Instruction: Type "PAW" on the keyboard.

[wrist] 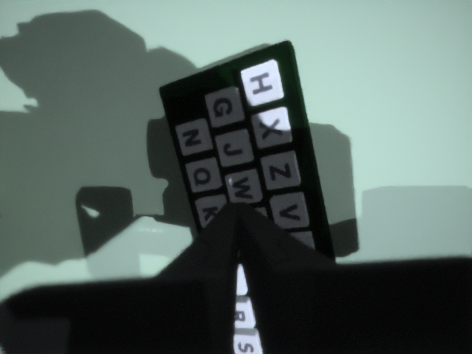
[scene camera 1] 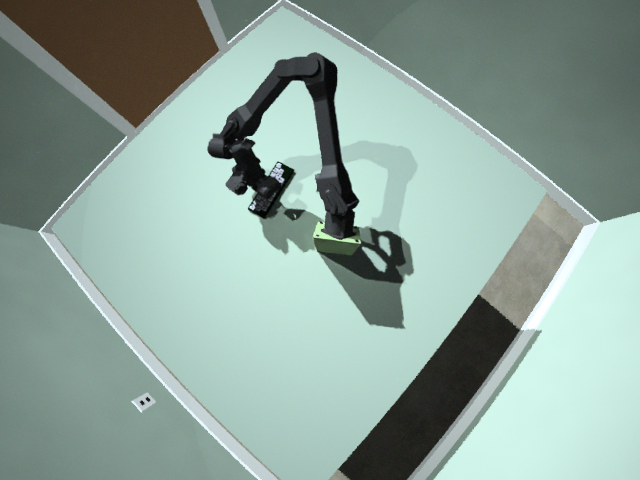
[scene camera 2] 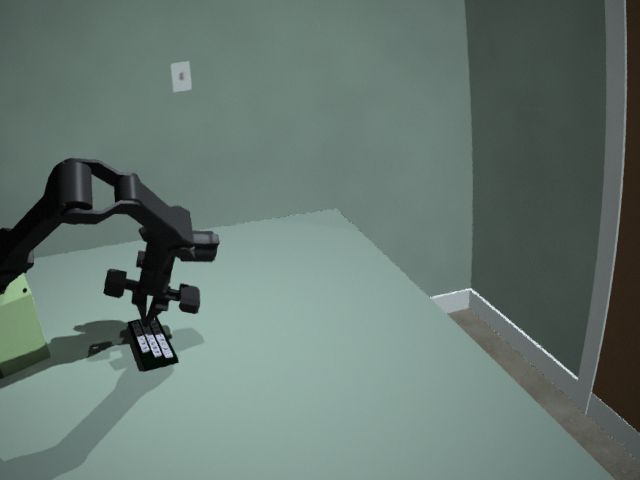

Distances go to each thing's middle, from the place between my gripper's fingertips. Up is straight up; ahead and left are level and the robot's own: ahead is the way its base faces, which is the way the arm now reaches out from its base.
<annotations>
My hand is 10 mm to the right of the w key (wrist: 244,186) and 10 mm above it. Also, from my hand: keyboard (scene camera 2: 149,362): 30 mm to the right, 20 mm below; then q key (wrist: 203,175): 20 mm to the left, 20 mm behind, 10 mm below.
</annotations>
